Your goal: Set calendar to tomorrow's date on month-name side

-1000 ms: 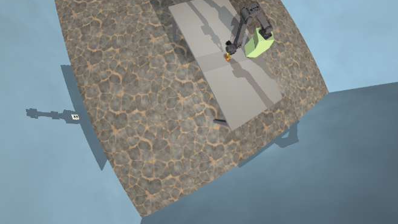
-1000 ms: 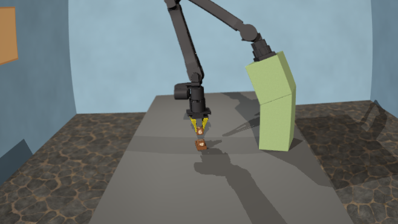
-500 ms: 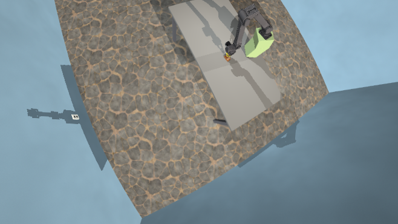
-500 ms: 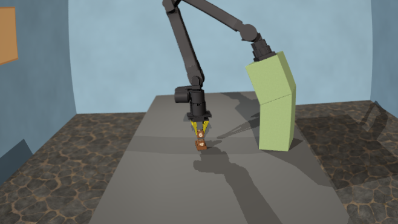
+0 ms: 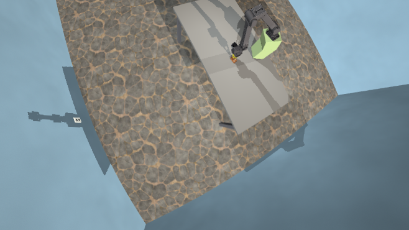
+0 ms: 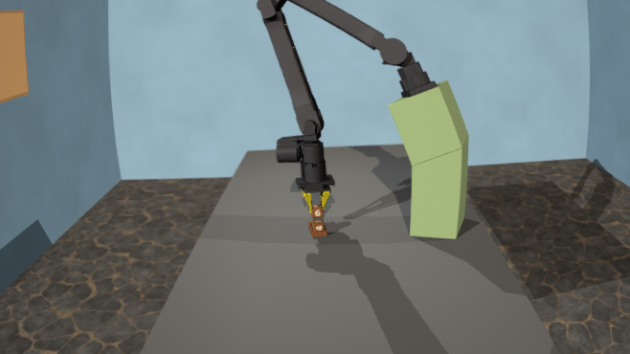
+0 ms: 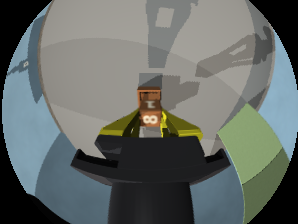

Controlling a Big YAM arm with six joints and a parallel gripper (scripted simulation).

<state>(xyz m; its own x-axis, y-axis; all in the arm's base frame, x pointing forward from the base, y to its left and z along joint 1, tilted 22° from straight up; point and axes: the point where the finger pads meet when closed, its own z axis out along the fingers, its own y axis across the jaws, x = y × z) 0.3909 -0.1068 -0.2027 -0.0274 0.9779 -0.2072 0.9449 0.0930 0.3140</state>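
The brown number cube lies right at my hand. From my hand the other things lie so: calendar tray: 20 mm to the left, 50 mm below.
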